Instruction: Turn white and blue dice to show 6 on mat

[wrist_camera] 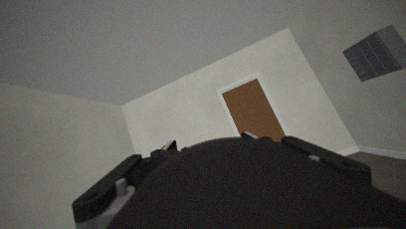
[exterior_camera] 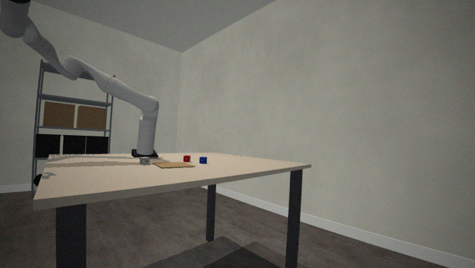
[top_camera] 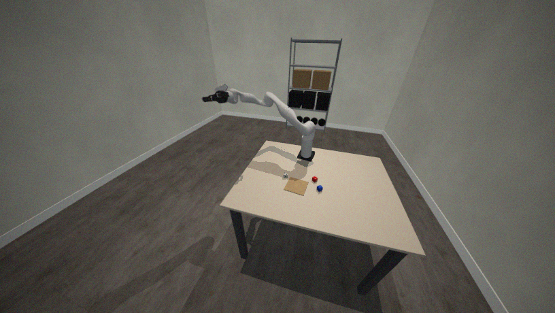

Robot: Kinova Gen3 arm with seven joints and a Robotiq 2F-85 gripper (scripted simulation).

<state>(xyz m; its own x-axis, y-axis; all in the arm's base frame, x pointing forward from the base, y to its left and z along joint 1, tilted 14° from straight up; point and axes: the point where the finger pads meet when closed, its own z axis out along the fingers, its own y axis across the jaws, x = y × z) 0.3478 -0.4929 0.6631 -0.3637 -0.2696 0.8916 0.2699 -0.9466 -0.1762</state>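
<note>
Now: the white die 560 mm below my hand, 420 mm to the left of it and 160 mm behind it. Round my hand: tan mat 570 mm below, 520 mm to the left, 90 mm behind; blue die 670 mm to the left, 560 mm below, 110 mm behind; red die 630 mm to the left, 560 mm below, 190 mm behind.
</note>
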